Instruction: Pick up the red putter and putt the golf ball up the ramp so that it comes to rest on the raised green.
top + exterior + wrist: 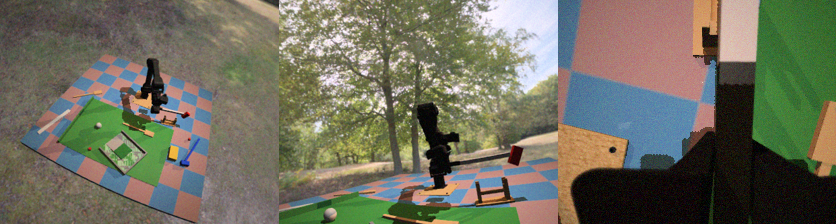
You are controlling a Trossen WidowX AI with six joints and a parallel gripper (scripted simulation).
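Now: gripper tip 11 cm to the right of the red putter, 3 cm below it and 3 cm past it. Also, from my gripper tip: blue putter 36 cm to the left, 16 cm ahead, 10 cm below; yellow block 23 cm to the left, 23 cm ahead, 10 cm below; white golf ball 35 cm to the right, 26 cm ahead, 9 cm below.
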